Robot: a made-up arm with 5 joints.
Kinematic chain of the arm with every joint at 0, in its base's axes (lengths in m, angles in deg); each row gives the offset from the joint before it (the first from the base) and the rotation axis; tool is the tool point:
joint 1: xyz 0 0 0.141 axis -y
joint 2: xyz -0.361 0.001 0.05 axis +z
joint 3: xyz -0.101 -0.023 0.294 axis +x
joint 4: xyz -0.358 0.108 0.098 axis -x
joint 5: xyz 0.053 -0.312 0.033 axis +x
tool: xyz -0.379 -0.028 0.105
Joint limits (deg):
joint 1: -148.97..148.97
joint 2: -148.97..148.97
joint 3: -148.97..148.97
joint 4: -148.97..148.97
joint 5: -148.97..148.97
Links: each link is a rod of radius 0.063 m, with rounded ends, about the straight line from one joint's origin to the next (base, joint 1, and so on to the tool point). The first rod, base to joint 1, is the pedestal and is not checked.
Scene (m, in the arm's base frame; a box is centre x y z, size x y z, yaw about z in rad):
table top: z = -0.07
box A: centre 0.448 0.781 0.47 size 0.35 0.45 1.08 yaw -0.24
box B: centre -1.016 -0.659 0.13 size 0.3 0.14 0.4 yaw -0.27
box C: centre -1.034 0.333 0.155 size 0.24 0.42 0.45 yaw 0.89
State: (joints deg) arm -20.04 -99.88 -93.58 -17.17 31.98
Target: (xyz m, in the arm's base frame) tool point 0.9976 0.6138 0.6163
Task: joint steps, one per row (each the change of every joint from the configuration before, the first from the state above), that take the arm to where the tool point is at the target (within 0.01 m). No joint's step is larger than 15 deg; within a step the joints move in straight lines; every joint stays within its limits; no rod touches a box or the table.
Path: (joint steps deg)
1: -14.20 9.73 9.49 -13.43 -1.17
2: -14.21 9.73 9.48 -13.42 -1.17
3: -14.20 9.73 9.49 -13.43 -1.17
4: -14.21 9.73 9.48 -13.43 -1.17
5: -14.20 9.73 9.49 -13.42 -1.18
6: -14.21 9.73 9.49 -13.43 -1.17
7: -14.20 9.73 9.48 -13.43 -1.17
8: -14.21 9.73 9.49 -13.42 -1.17
9: 0.44 2.11 11.85 -6.10 11.04
10: 0.43 2.11 11.84 -6.10 11.04
11: 0.43 2.11 11.85 -6.09 11.04
12: 0.43 2.11 11.84 -6.10 11.04

